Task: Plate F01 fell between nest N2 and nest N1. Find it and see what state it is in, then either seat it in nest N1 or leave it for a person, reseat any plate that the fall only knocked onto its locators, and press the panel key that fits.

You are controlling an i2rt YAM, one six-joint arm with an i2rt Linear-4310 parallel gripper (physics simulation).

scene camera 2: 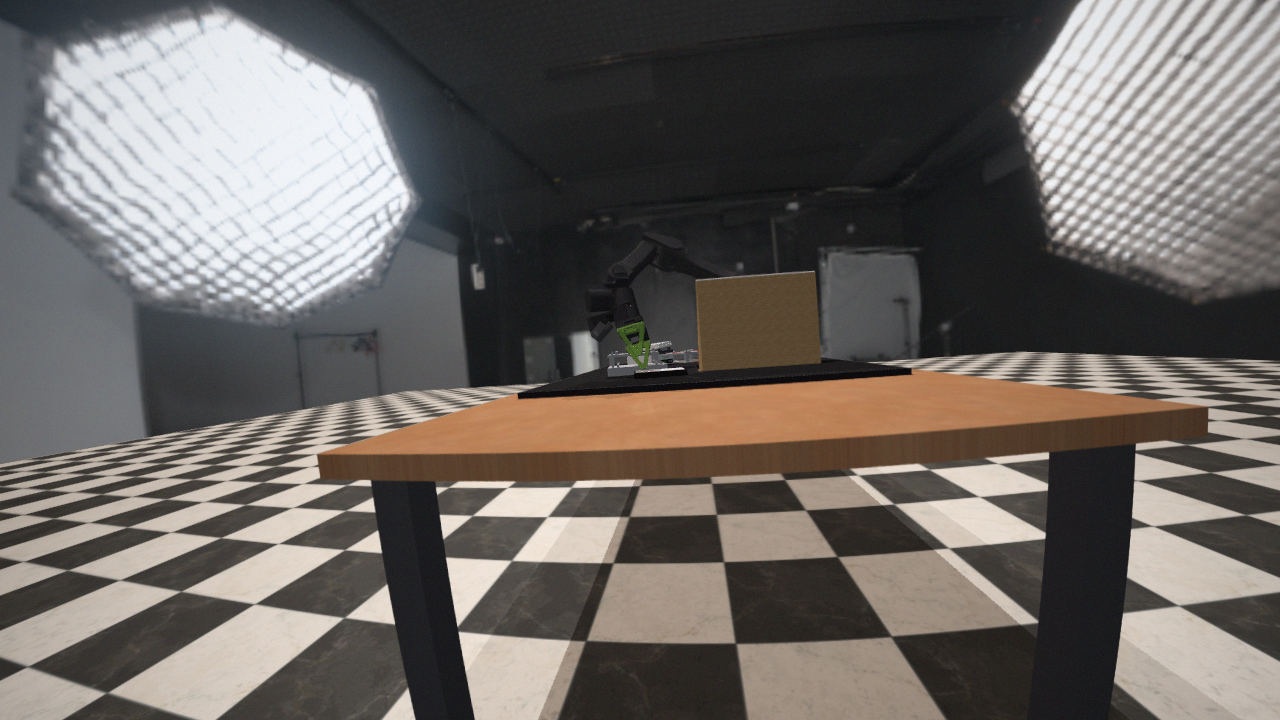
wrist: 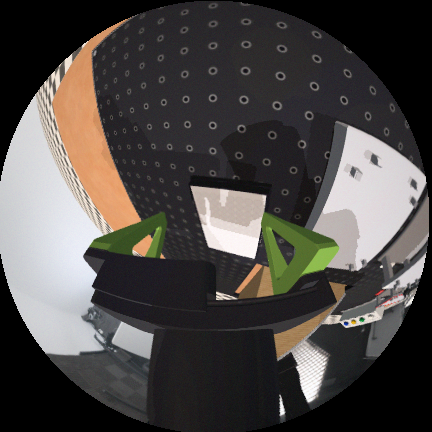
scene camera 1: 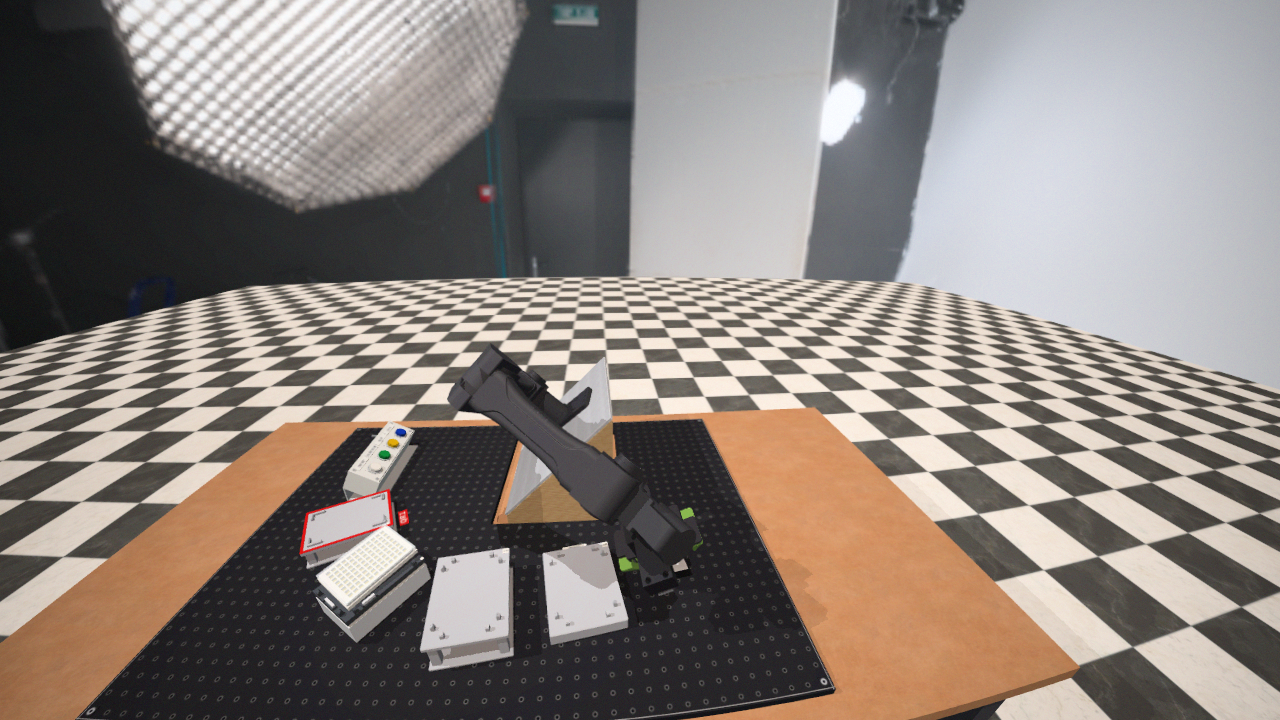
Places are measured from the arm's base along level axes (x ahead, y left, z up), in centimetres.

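Pixels of known places: gripper, fingertip midpoint: (scene camera 2: pixel 641 362) (wrist: pixel 213 217); arm's base, origin of the base link: (scene camera 2: pixel 758 316) (scene camera 1: pixel 562 419).
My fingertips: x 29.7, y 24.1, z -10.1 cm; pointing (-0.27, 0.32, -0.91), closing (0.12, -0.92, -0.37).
Note:
Ahead of a thing's pixels: the offset from my fingertips to its middle. Level surfaces: height alone.
A white plate with a black rim {dx -3.9, dy -1.7, dz -2.9 cm} (wrist: pixel 235 229) lies flat on the black perforated mat {dz -3.6 cm} (scene camera 1: pixel 743 626) (wrist: pixel 181 100), just right of an empty grey nest {dx +5.3, dy -14.8, dz -2.0 cm} (scene camera 1: pixel 583 590) (wrist: pixel 374 193). My gripper (scene camera 1: pixel 660 566) (scene camera 2: pixel 637 349) (wrist: pixel 213 217) is open and low over the plate, with one green finger on each side of it and not touching. In scene camera 1 the gripper hides most of the plate. A second empty grey nest {dx +10.8, dy -31.6, dz -0.4 cm} (scene camera 1: pixel 469 607) stands further left. A white well plate {dx +8.6, dy -49.8, dz +3.9 cm} (scene camera 1: pixel 369 566) sits askew on a third nest. The key panel {dx -24.1, dy -69.0, dz +0.6 cm} (scene camera 1: pixel 380 457) (wrist: pixel 354 320) stands at the back left.
A red-bordered plate {dx -3.6, dy -63.4, dz -1.3 cm} (scene camera 1: pixel 347 522) lies between the panel and the well plate. A tilted mirror on a brown wedge (scene camera 1: pixel 559 447) (scene camera 2: pixel 756 320) stands behind the arm. The mat lies on a wooden table {dz -4.9 cm} (scene camera 1: pixel 895 555) (scene camera 2: pixel 760 429).

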